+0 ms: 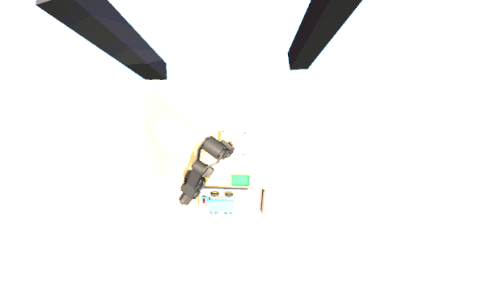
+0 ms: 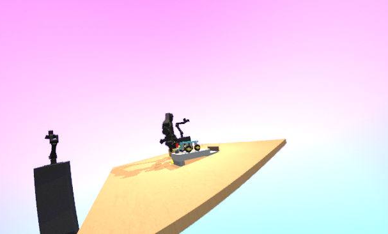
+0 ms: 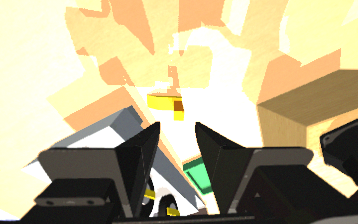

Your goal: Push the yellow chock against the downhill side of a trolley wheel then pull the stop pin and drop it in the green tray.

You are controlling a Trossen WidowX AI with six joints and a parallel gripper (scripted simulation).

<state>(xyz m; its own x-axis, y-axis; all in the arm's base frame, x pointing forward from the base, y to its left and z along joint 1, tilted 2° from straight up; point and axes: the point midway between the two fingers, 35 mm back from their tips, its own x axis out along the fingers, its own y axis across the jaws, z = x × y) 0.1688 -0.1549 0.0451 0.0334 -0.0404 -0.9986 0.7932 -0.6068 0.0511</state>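
Now: gripper tip 70 mm above the yellow chock, 20 mm short of it and 10 mm to the left of it. Round my gripper tip: green tray 210 mm to the left, 100 mm below, 60 mm ahead; then red-headed stop pin 120 mm ahead, 40 mm above, 10 mm to the right; then cyan trolley 160 mm ahead, 80 mm to the left, 20 mm above.
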